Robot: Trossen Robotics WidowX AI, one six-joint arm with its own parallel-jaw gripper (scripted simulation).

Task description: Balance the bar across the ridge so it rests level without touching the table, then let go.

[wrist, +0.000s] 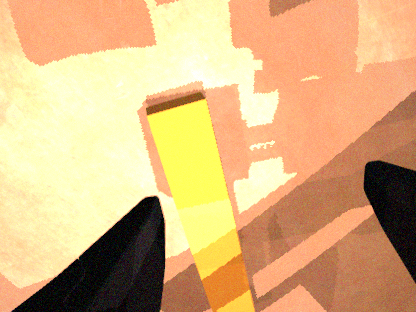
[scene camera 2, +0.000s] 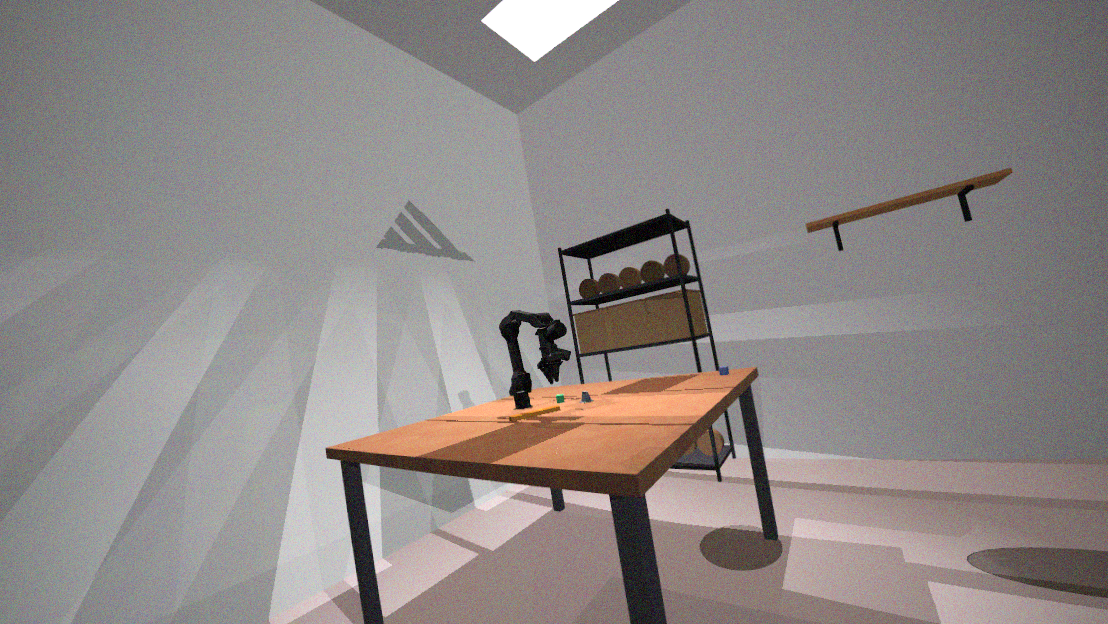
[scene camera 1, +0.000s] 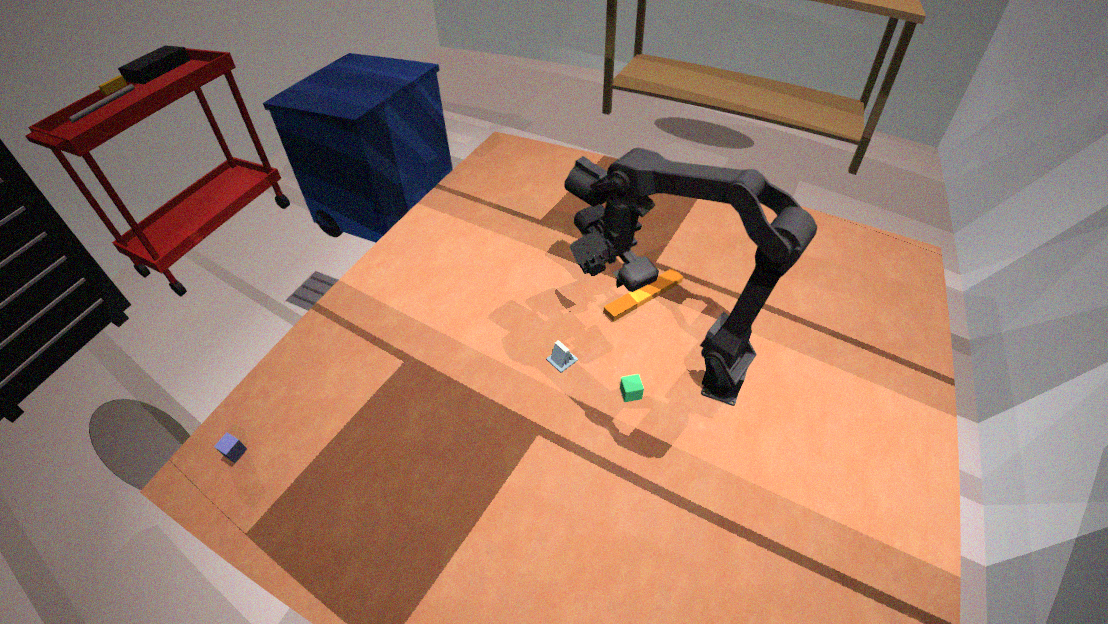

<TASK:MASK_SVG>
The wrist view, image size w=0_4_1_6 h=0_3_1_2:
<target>my gripper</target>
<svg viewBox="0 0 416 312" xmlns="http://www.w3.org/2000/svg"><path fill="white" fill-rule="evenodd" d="M160 197L157 195L143 197L135 205L135 208L132 208L124 217L120 217L112 228L104 232L104 235L99 237L95 244L89 245L87 251L79 255L79 259L73 260L73 263L69 264L57 277L53 277L52 281L48 281L47 285L33 293L24 303L17 305L11 312L161 312L161 295L163 295L165 279L165 219ZM368 161L365 164L364 171L365 196L367 196L369 203L371 203L373 212L375 212L377 220L379 220L381 227L383 227L383 231L387 233L385 236L391 241L392 247L396 249L396 253L399 253L401 261L403 261L405 268L408 269L408 273L411 273L411 277L416 283L416 171L411 171L411 169L399 167L399 165L387 163L387 161L383 160Z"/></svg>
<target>yellow-orange bar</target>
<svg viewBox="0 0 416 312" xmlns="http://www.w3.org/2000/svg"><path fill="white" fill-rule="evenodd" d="M145 107L149 127L151 127L153 139L155 139L157 151L159 151L161 163L163 163L165 176L167 176L169 187L171 187L173 199L175 199L177 211L179 211L193 259L195 259L201 280L203 280L205 295L207 295L212 312L255 312L247 273L245 273L243 253L241 253L239 237L237 237L235 220L233 220L231 203L229 203L227 187L225 187L223 169L221 169L219 152L217 152L215 135L213 135L211 117L209 117L205 97L201 95L201 92L192 93L192 95L179 97L179 99Z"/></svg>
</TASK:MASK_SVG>
